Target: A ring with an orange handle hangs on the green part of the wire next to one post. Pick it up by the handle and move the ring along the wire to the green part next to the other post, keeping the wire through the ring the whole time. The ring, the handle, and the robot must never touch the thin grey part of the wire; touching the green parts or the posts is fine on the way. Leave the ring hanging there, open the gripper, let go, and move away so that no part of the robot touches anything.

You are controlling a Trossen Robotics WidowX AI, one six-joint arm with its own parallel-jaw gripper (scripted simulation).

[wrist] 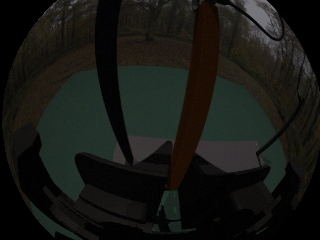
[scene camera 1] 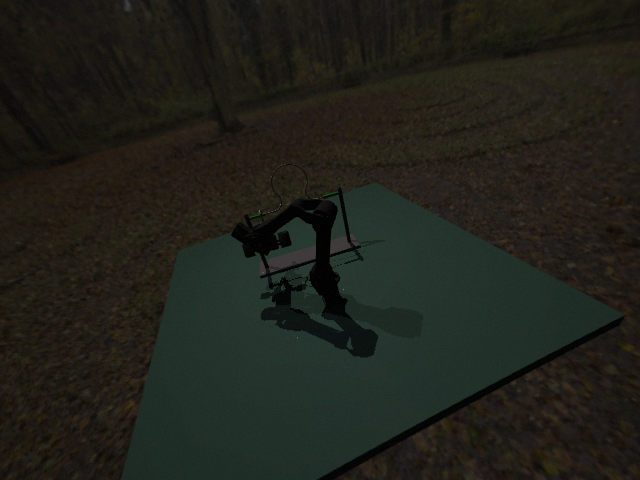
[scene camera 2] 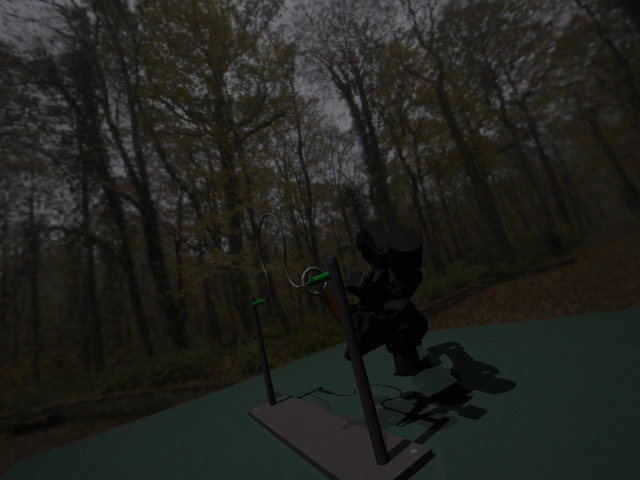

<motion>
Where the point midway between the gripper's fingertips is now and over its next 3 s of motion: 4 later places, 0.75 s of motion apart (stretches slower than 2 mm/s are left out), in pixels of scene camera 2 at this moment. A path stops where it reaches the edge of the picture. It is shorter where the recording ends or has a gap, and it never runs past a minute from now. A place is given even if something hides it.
My gripper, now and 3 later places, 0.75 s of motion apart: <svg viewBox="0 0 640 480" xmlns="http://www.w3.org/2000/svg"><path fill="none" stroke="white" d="M347 359L350 366L367 344L376 331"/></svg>
</motion>
